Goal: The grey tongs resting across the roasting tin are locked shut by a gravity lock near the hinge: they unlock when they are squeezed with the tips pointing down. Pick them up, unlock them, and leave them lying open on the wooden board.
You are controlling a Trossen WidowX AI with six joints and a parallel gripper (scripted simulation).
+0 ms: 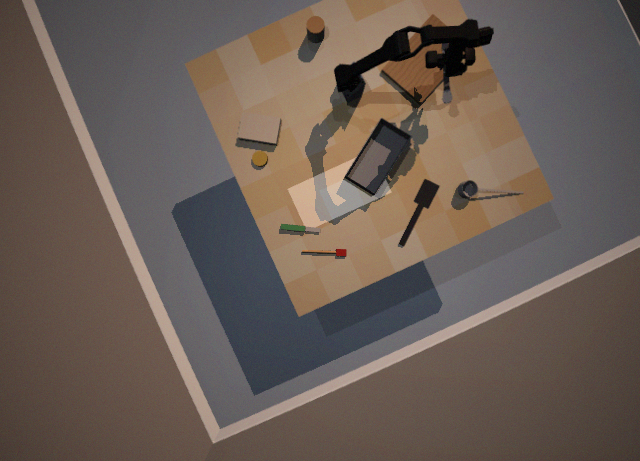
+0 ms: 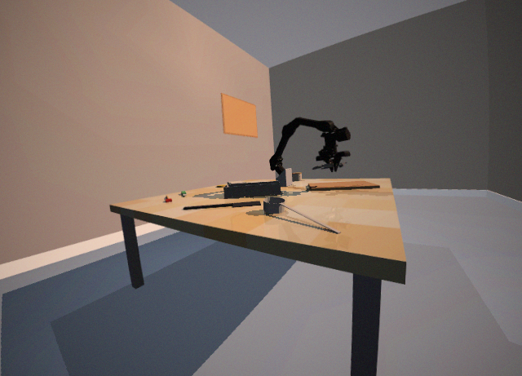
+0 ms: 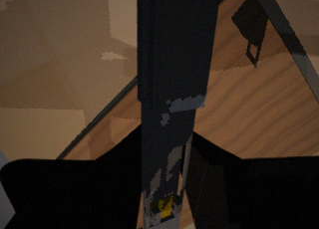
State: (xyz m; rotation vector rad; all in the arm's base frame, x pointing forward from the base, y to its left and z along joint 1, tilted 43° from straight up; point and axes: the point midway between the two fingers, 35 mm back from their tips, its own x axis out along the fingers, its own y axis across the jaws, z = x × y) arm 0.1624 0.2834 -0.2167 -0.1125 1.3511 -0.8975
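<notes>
Right now my gripper tip is 100 mm past the wooden board, 20 mm to the right of it and 90 mm above it. Also, from my gripper tip: roasting tin: 170 mm ahead, 420 mm to the right, 70 mm below; then yellow slider: 30 mm behind, 10 mm to the left, 40 mm above; then black spatula: 470 mm ahead, 370 mm to the right, 90 mm below.
</notes>
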